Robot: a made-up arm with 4 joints.
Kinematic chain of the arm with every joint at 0, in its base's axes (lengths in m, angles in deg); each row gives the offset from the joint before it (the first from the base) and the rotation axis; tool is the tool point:
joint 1: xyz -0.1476 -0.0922 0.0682 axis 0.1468 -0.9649 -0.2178
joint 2: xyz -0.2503 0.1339 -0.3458 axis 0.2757 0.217 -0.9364
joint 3: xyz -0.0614 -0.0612 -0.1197 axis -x
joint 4: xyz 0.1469 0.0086 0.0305 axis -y
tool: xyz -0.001 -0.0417 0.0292
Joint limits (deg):
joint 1: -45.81..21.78
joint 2: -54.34..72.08
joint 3: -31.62..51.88
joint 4: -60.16..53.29
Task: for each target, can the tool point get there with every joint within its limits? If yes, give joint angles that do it. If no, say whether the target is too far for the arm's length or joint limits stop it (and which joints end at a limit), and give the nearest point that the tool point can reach.
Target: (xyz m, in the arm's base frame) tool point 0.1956 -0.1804 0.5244
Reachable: no: joint limits stop it (at a limit: joint 1, joint 2) | nearest point -0.0767 0.0563 -0.3083 | short by 0.908 m
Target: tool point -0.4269 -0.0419 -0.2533
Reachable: yes | joints -19.62 -23.42 19.91 39.41
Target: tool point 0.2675 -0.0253 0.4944
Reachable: no: joint limits stop it (at a limit: joint 1, joint 2) | nearest point -0.0740 0.0616 -0.3083 | short by 0.877 m
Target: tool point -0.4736 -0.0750 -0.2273
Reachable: yes | joints -25.06 -6.72 18.01 35.02
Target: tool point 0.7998 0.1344 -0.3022
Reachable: no: too far | nearest point -0.0613 0.0678 -0.3167 | short by 0.864 m
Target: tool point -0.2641 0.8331 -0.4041
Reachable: no: too far | nearest point -0.1630 0.1130 -0.3295 | short by 0.731 m
